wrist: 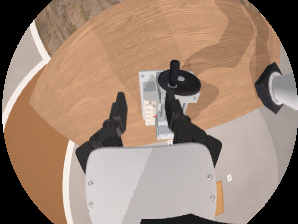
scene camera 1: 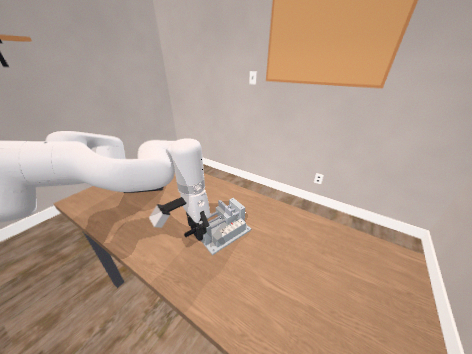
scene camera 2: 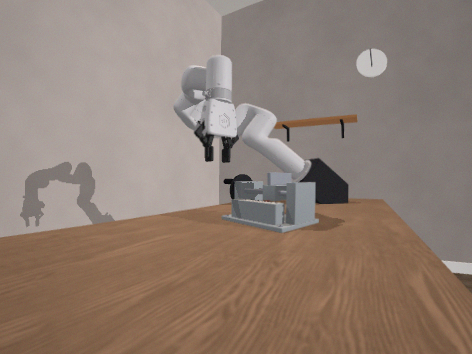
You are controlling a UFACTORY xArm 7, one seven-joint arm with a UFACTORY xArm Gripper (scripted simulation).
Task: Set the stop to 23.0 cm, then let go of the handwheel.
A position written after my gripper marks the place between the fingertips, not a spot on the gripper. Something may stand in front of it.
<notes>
In view: my gripper (scene camera 2: 217, 161) and a handwheel (wrist: 187, 84).
My gripper is seen too in the wrist view (wrist: 145, 98) and in scene camera 1 (scene camera 1: 197, 229).
</notes>
